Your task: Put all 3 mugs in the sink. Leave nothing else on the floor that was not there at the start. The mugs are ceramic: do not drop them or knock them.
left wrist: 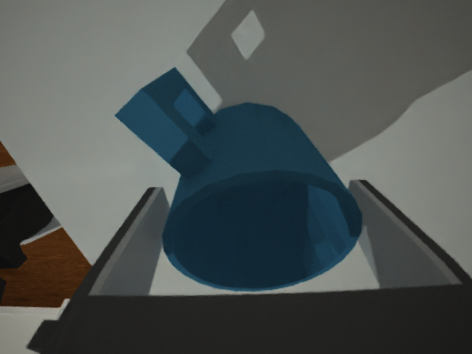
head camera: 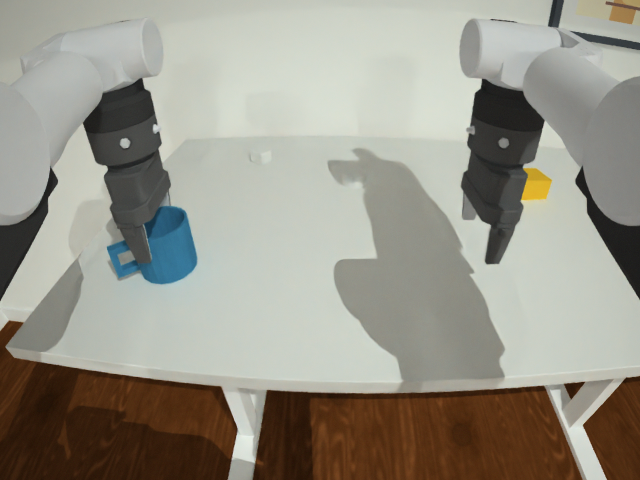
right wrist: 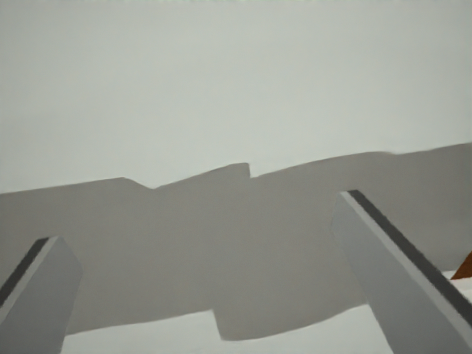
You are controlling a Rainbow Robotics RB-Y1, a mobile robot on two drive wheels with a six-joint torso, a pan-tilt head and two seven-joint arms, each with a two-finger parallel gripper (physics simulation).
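Places are measured from the robot's base along level axes (x down, y back, z left), in metres.
Pixels of known places: left gripper, fingertip midpoint: (left wrist: 255, 196) (head camera: 156, 238); right gripper, fingertip midpoint: (head camera: 479, 238) (right wrist: 208, 229).
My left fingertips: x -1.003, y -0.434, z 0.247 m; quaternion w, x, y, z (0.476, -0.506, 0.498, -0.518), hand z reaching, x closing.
For each thing: its middle in the pictures, then the offset to it from my left fingertips. Level surfaces: height alone.
- blue mug at the middle of its body: (left wrist: 237, 175) (head camera: 152, 248) dx +0.012, dy +0.010, dz +0.005 m
- white table at its surface level: dx +0.053 m
- yellow block at the middle of its body: (head camera: 524, 183) dx +0.030, dy -0.233, dz -0.677 m
- small white piece at the middle of its body: (head camera: 261, 155) dx +0.038, dy -0.391, dz -0.101 m
A blue mug (head camera: 173, 253) (left wrist: 250, 145) stands upright on the white table at the left of the head view, its handle toward the left edge. My left gripper (head camera: 155, 227) (left wrist: 255, 196) is open and points down at the mug; its fingers stand on either side of the mug's rim. My right gripper (head camera: 480, 238) (right wrist: 208, 229) is open and empty above the right part of the table. The other mugs and the sink do not show in these views.
The white table (head camera: 258, 310) (right wrist: 225, 75) has its front edge toward me. A yellow block (head camera: 536, 184) lies behind the right gripper. A small white piece (head camera: 260, 156) lies near the back edge. A pale wall (head camera: 310, 67) rises behind the table.
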